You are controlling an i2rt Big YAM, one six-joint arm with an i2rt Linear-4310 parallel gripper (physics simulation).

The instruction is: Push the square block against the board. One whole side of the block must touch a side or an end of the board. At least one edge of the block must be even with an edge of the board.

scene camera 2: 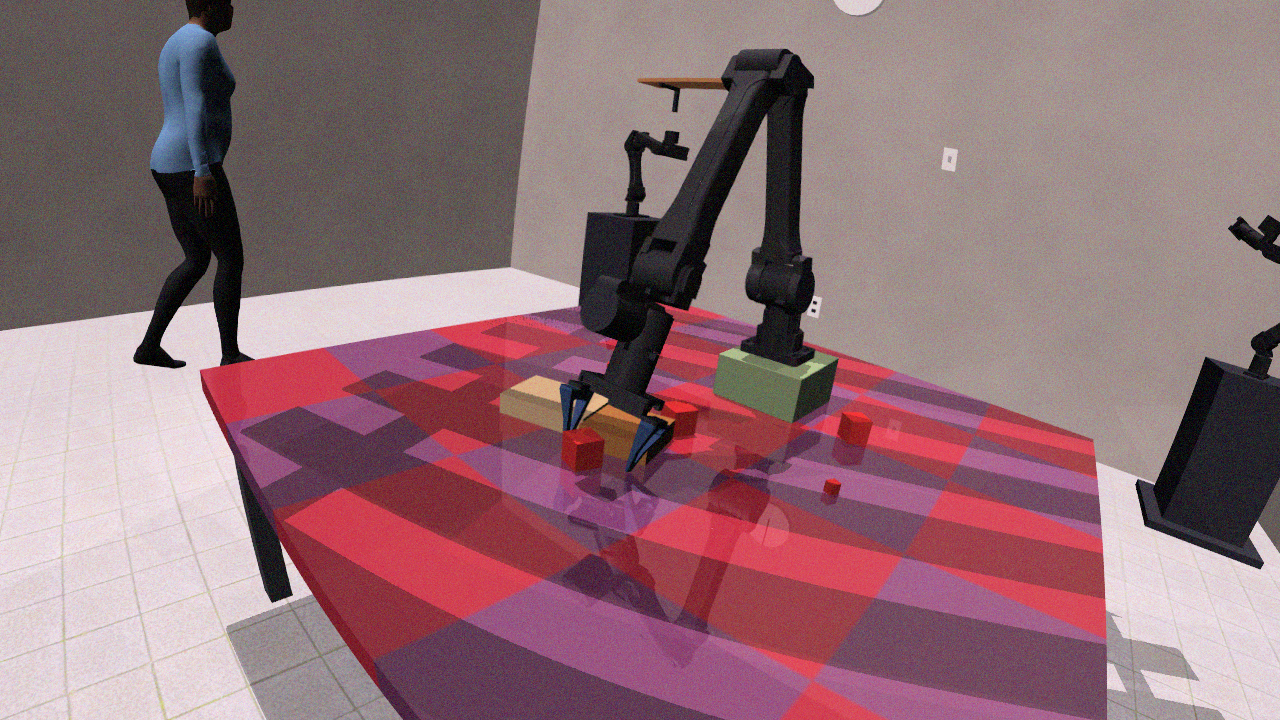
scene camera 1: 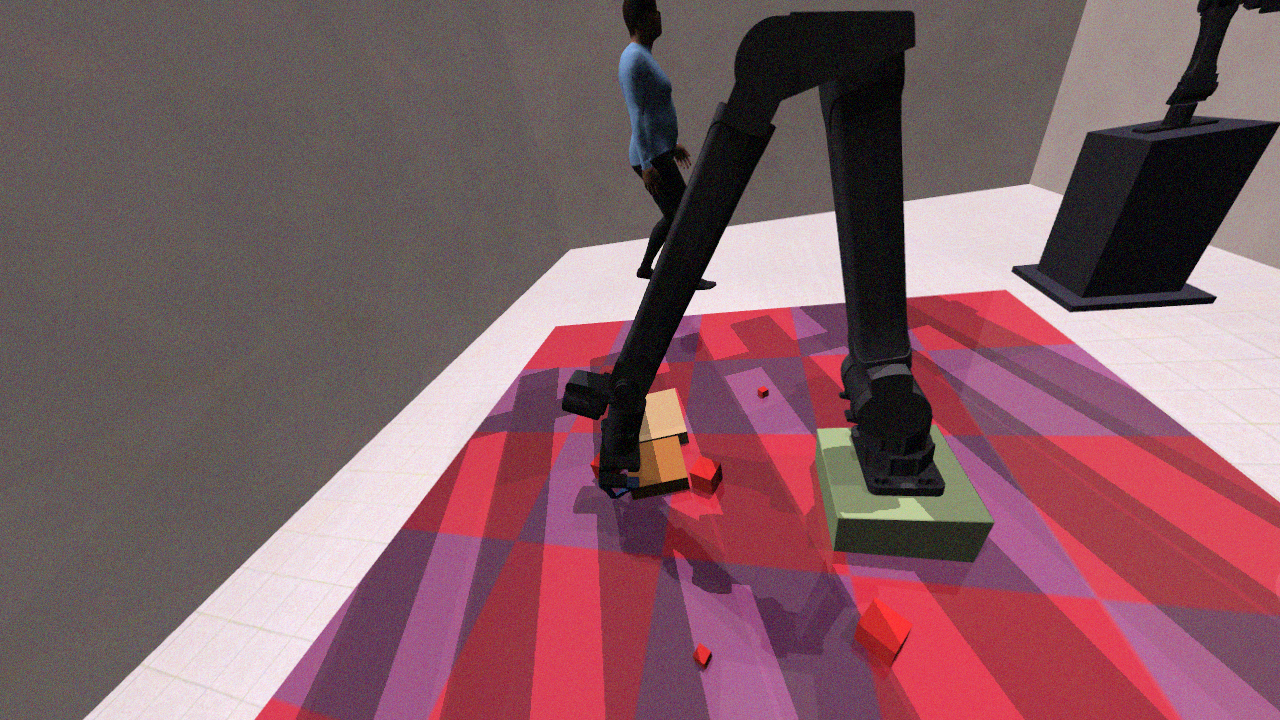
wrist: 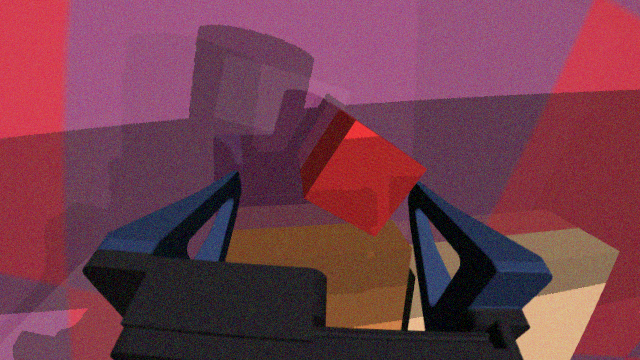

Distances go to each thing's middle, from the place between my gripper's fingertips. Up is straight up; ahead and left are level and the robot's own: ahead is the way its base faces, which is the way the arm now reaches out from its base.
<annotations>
I see my gripper 8 cm past the orange square block [scene camera 1: 662, 470], 2 cm to the left of it and 1 cm below it. The rest, counted from my hand: tan board [scene camera 2: 537, 400] (6 cm behind, 15 cm to the right, 1 cm above).
</annotations>
